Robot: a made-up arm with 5 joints.
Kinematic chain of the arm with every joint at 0, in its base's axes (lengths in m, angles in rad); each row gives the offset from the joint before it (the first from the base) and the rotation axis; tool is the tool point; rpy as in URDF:
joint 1: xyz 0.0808 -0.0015 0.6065 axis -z
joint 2: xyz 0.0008 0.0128 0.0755 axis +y
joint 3: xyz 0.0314 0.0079 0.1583 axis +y
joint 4: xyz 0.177 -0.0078 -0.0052 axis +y
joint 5: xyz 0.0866 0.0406 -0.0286 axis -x
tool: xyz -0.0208 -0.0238 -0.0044 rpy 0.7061 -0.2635 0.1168
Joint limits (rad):
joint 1: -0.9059..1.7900
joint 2: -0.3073..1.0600
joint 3: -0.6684..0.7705
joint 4: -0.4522..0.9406
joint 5: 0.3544..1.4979
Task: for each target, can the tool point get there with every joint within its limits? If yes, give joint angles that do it. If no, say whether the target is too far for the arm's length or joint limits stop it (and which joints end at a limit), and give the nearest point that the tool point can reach.
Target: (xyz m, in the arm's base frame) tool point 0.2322 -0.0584 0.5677
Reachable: yes | joints 0.5486 0.6061 0.5330 0.5232 0.4883
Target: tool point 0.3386 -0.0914 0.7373
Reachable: yes | joints 0.4899 0.1055 0.2258 0.1390 1.2577
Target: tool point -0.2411 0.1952 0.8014
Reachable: no: joint limits stop it (at a limit: joint 1, joint 2, joint 3, joint 4, joint 5) | nearest point 0.1328 0.1416 0.6929 | short by 0.393 m
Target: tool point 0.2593 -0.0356 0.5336
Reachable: yes | joints 0.3771 0.8220 0.3942 0.3843 0.8174
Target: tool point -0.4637 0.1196 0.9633
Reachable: no: too far | nearest point 0.1058 0.1071 1.0504 | short by 0.576 m
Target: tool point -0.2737 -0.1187 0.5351
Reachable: no: joint limits stop it (at a limit: joint 1, joint 5) | nearest point 0.0681 -0.1948 0.5351 | short by 0.350 m
